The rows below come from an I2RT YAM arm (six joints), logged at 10 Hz.
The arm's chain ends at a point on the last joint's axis. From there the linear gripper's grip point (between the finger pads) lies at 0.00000 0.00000 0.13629 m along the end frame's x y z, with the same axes.
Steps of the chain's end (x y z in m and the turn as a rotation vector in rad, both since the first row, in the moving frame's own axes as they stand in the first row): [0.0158 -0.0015 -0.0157 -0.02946 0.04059 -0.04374]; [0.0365 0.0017 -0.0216 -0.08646 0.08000 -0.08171]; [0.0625 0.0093 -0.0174 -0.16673 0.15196 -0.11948]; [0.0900 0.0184 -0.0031 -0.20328 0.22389 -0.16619]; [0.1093 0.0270 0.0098 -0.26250 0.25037 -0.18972]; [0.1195 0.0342 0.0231 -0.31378 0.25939 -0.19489]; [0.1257 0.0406 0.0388 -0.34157 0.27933 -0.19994]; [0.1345 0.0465 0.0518 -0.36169 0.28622 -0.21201]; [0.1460 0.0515 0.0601 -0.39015 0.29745 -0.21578]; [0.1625 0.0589 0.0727 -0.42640 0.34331 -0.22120]
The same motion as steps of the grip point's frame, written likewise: [0.0214 0.0024 -0.0159 -0.02946 0.04059 -0.04374]; [0.0478 0.0130 -0.0225 -0.08646 0.08000 -0.08171]; [0.0843 0.0305 -0.0208 -0.16673 0.15196 -0.11948]; [0.1222 0.0430 -0.0093 -0.20328 0.22389 -0.16619]; [0.1458 0.0586 0.0010 -0.26250 0.25037 -0.18972]; [0.1578 0.0721 0.0120 -0.31378 0.25939 -0.19489]; [0.1669 0.0816 0.0258 -0.34157 0.27933 -0.19994]; [0.1770 0.0897 0.0376 -0.36169 0.28622 -0.21201]; [0.1902 0.0979 0.0441 -0.39015 0.29745 -0.21578]; [0.2129 0.1087 0.0529 -0.42640 0.34331 -0.22120]
